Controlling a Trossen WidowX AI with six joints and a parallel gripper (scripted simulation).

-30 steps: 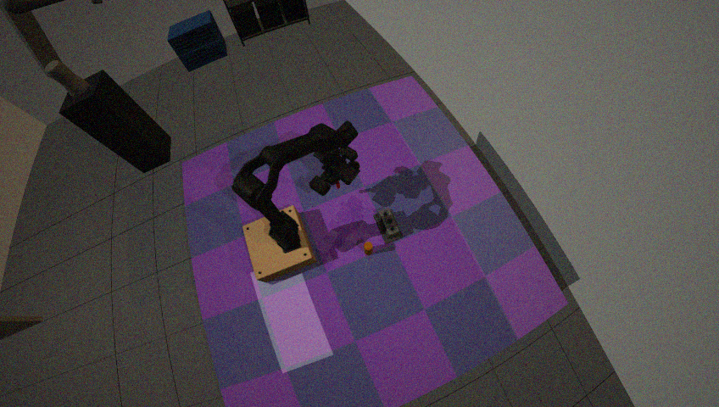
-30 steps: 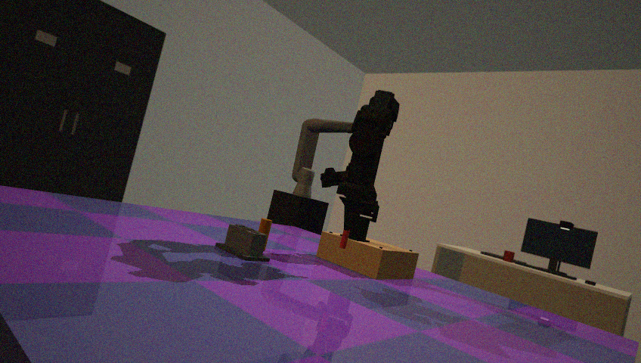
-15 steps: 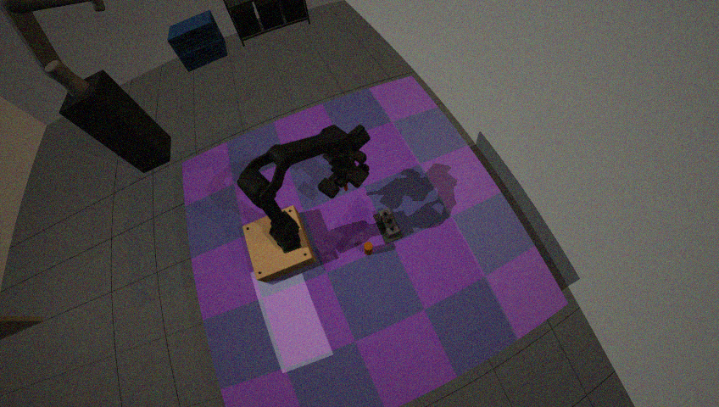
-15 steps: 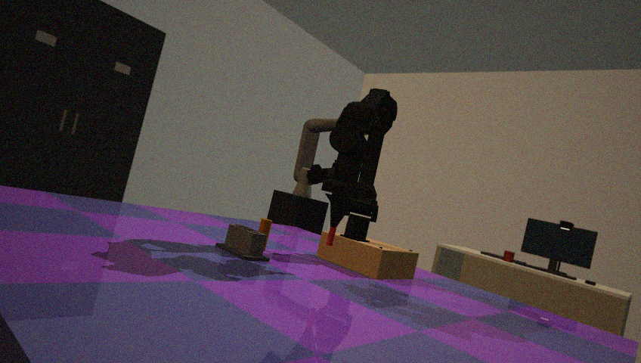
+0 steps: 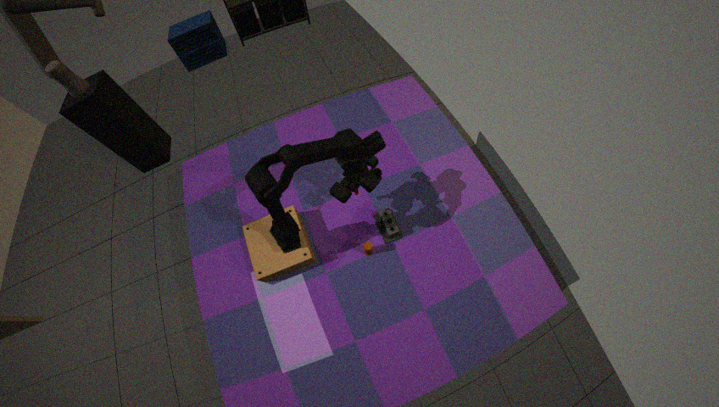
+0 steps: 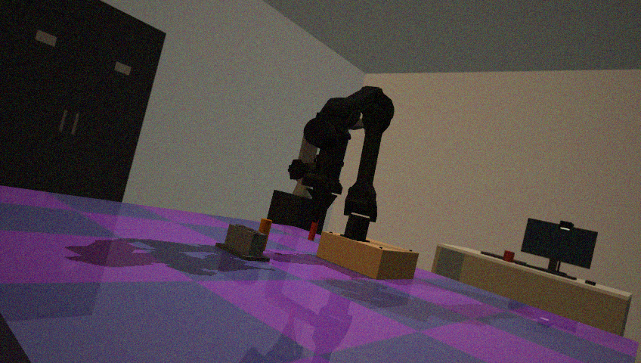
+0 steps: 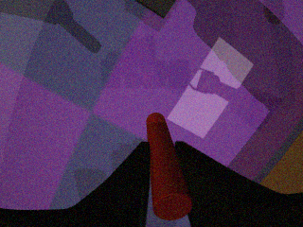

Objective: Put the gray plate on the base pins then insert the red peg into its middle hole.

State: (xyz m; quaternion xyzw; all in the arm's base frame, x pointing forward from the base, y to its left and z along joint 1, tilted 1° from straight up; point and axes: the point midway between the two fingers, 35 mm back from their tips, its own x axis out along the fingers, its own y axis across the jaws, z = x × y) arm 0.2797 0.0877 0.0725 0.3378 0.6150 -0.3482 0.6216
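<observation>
Now: gripper tip 14 cm to the left of the gray plate, 7 cm short of it and 7 cm above it. Also, from my gripper tip: base 14 cm to the right, 11 cm below, 7 cm ahead; then red peg right at my gripper tip; then orange peg 20 cm to the right, 7 cm below, 3 cm behind.
</observation>
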